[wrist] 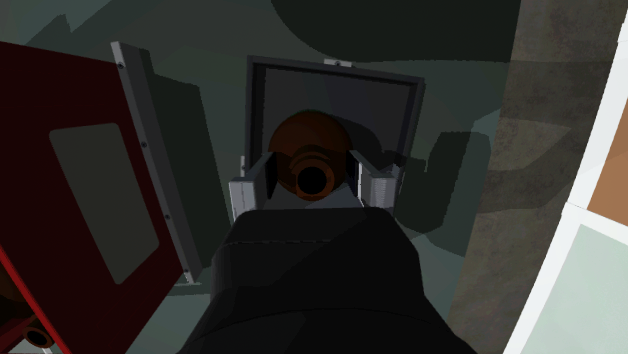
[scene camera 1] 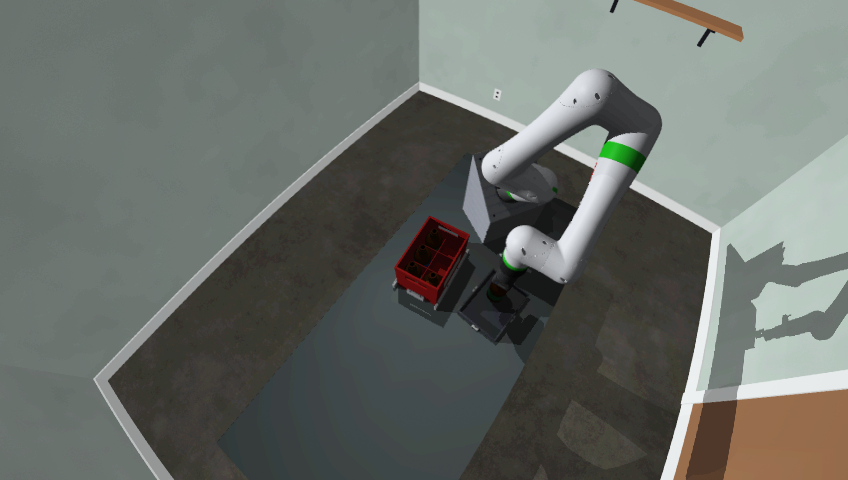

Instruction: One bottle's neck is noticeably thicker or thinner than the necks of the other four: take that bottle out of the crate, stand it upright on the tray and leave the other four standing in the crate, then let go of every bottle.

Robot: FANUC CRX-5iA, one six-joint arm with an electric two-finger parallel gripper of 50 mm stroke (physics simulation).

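Places are measured from the arm's base along level axes (x ahead, y right, z down), in centimetres.
Pixels of known places: gripper, fingertip midpoint: (wrist: 311,165) (scene camera 1: 501,283).
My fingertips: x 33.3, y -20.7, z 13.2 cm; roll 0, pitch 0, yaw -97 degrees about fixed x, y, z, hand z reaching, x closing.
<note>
For each thing: its middle in the pictures, then the offset to it from my fingertips. "pt": a spot on its surface instead.
- brown bottle, body centre: (wrist: 310,152) (scene camera 1: 499,287) dz +4.1, dx -0.1, dy +0.0 cm
- red crate, body centre: (wrist: 35,210) (scene camera 1: 432,260) dz +3.6, dx +8.4, dy +28.0 cm
- grey holder with a side rail, surface spot: (wrist: 144,145) pt dz +9.4, dx +1.9, dy +19.1 cm
A brown bottle (scene camera 1: 495,292) (wrist: 310,131) stands upright on the dark tray (scene camera 1: 495,318) (wrist: 340,90). My gripper (scene camera 1: 498,287) (wrist: 311,165) is open around its neck, with a gap on each side in the wrist view. The bottle's base is hidden under its shoulder there. The red crate (scene camera 1: 410,284) (wrist: 30,100) stands beside the tray. Several brown bottles stand in its compartments in the scene view, such as one bottle (scene camera 1: 433,238), another (scene camera 1: 423,253) and a third (scene camera 1: 433,277). Their neck widths are too small to compare.
The crate sits in a grey holder with a side rail (wrist: 144,145) between it and the tray. The tray has low raised walls. The robot's pedestal (scene camera 1: 477,205) stands behind the crate and tray. A wall shelf (scene camera 1: 690,14) is high at the back.
</note>
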